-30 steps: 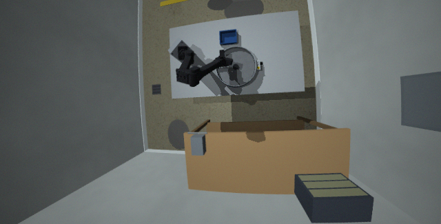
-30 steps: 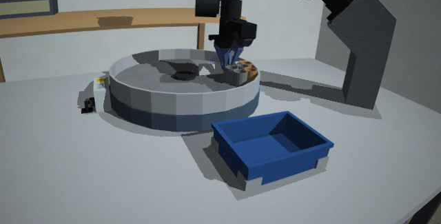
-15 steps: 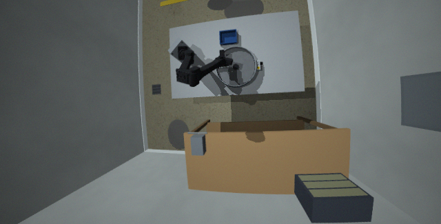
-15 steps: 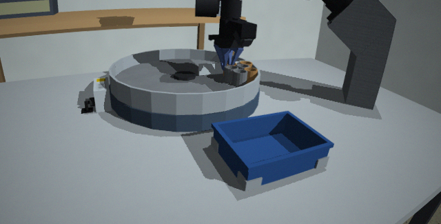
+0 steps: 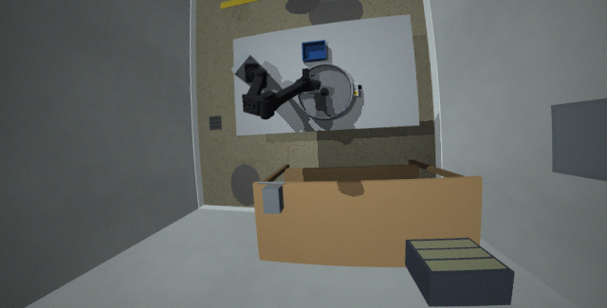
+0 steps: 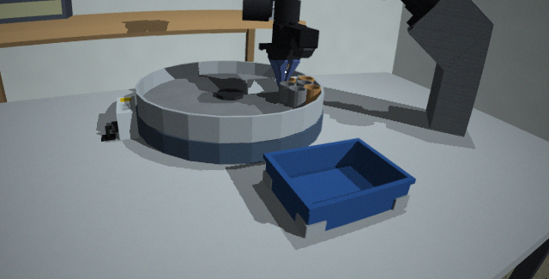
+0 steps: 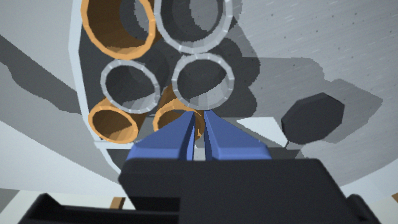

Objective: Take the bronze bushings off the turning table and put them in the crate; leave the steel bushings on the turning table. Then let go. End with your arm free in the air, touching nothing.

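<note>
Right now the crate is 12 cm ahead of my hand, 30 cm to the left of it and 6 cm below it. Round my hand: turning table (11 cm ahead, 5 cm to the right, 3 cm below).
</note>
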